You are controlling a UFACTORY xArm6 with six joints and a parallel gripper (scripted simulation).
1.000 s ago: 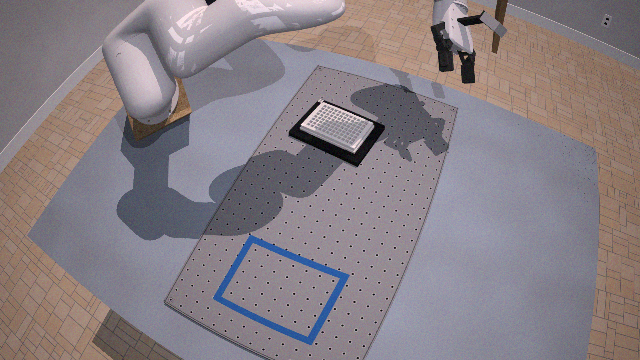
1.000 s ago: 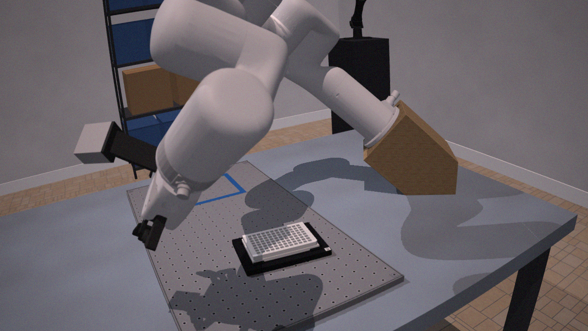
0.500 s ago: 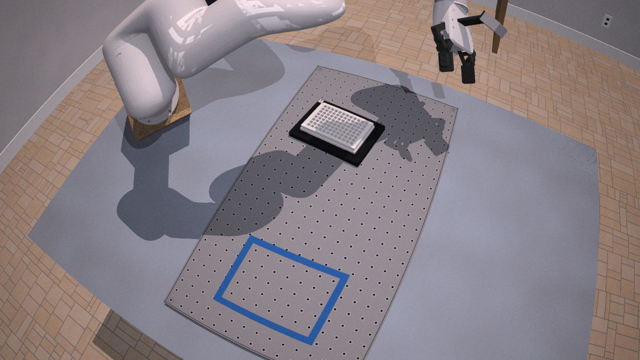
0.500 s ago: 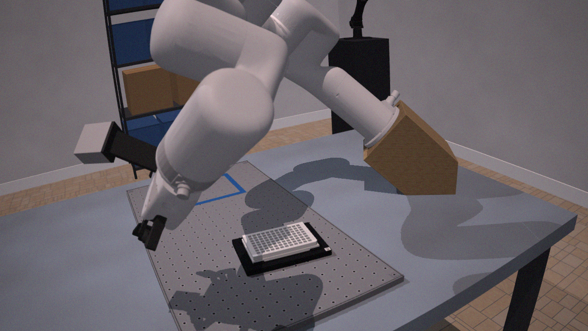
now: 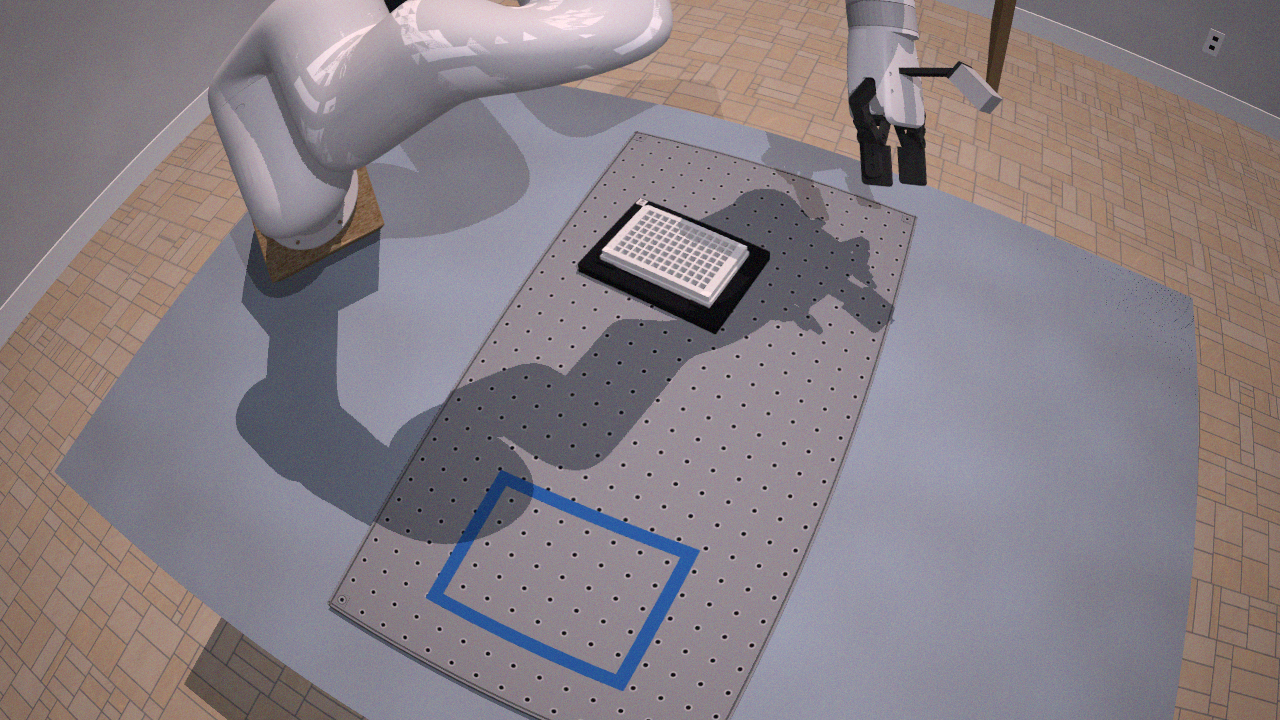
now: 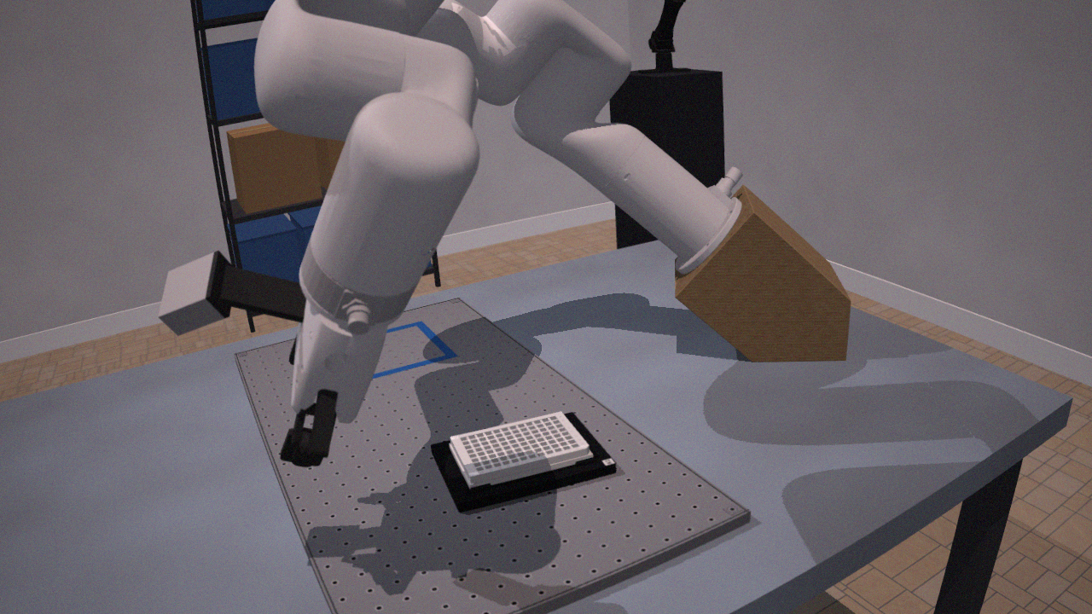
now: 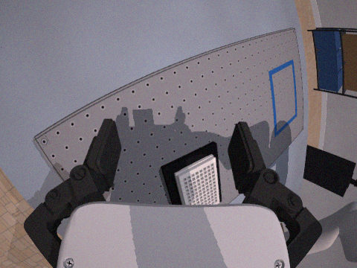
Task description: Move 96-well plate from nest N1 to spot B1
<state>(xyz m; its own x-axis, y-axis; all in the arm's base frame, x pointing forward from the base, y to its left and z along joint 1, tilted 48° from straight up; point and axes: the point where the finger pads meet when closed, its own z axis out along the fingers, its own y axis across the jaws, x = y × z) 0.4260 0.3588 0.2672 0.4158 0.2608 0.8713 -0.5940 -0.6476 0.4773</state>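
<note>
The white 96-well plate lies 210 mm behind my hand, 140 mm below it and 60 mm to the right of it. The rest, counted from my hand: black plate nest 210 mm behind, 160 mm below, 60 mm to the right.
</note>
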